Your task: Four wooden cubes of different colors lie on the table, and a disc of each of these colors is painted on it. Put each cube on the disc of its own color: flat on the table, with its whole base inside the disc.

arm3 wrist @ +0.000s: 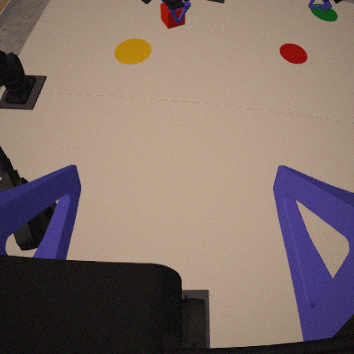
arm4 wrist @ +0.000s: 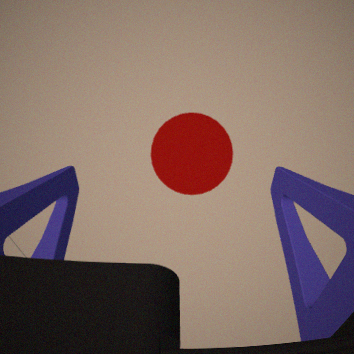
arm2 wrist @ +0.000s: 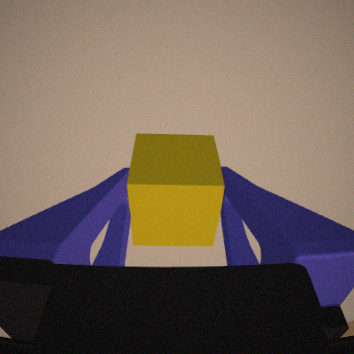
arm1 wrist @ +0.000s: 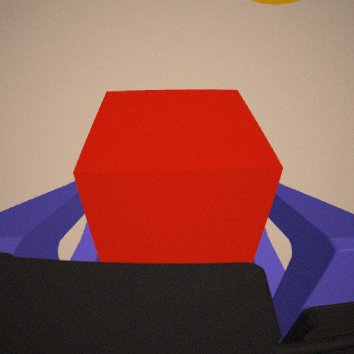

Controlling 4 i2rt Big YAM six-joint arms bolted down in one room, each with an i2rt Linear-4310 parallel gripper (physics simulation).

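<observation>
The arm1 gripper (arm1 wrist: 178, 185) is shut on the red cube (arm1 wrist: 177, 215) (arm3 wrist: 167, 18). The arm2 gripper (arm2 wrist: 176, 175) is shut on the yellow cube (arm2 wrist: 174, 215), which sits between its fingertips. The arm3 gripper (arm3 wrist: 177, 175) is open and empty. The arm4 gripper (arm4 wrist: 175, 175) is open and empty, with the red disc (arm4 wrist: 192, 153) (arm3 wrist: 293, 53) in view between and beyond its fingers. The yellow disc (arm3 wrist: 133, 51) (arm1 wrist: 275, 1) lies near the red cube in the arm3 wrist view. The green disc (arm3 wrist: 326, 14) is partly covered by gripper fingers. The blue disc and the other cubes do not show.
In the arm3 wrist view a black arm base (arm3 wrist: 21, 95) stands at the left, and a black arm part (arm3 wrist: 30, 235) shows behind the left finger. Parts of other arms reach in at the top edge. A thin seam crosses the table top.
</observation>
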